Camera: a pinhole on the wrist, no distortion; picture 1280 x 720 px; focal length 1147.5 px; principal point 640.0 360.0 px. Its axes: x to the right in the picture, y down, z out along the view. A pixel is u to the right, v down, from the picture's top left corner.
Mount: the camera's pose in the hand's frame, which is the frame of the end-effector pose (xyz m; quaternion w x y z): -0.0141 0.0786 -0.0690 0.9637 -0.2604 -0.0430 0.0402
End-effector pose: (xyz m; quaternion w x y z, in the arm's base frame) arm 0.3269 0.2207 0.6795 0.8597 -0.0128 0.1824 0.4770
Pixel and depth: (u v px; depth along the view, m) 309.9 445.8 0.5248
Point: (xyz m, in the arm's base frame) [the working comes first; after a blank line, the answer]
In the camera's frame: -0.1510 0.0392 0.5248

0.0319 0.3055 1.1358
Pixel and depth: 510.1 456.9 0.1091
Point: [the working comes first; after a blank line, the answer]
In the camera's frame: -0.0124 0.0092 0.1091

0.1993 0.2694 0.7314
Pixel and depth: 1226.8 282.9 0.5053
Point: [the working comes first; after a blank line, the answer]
In the camera's frame: 0.2584 -0.0340 0.5053

0.2693 0.6335 1.0391
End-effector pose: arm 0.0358 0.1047 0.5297 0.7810 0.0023 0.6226 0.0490
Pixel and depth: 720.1 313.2 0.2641
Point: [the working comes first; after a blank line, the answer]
In the camera's frame: 0.0184 -0.0108 0.2641

0.1763 0.3142 0.6018
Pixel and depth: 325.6 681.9 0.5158
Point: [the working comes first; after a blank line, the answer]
In the camera's frame: -0.1413 0.1447 0.5158

0.2405 0.5484 0.8344
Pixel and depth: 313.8 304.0 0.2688
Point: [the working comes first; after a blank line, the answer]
In the camera's frame: -0.0764 -0.0131 0.2688

0.1555 0.2975 0.6930
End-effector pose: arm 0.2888 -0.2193 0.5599 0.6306 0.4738 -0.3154 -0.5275
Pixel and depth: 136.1 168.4 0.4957
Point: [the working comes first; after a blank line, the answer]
In the camera's frame: -0.2177 -0.0828 0.4957

-0.0402 -0.0556 0.9405
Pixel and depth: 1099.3 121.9 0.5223
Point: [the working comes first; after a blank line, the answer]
In the camera's frame: 0.2091 -0.1084 0.5223

0.0195 -0.4796 0.9508
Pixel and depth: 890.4 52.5 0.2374
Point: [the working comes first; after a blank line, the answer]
In the camera's frame: 0.0518 -0.0636 0.2374

0.1935 -0.2810 0.7554
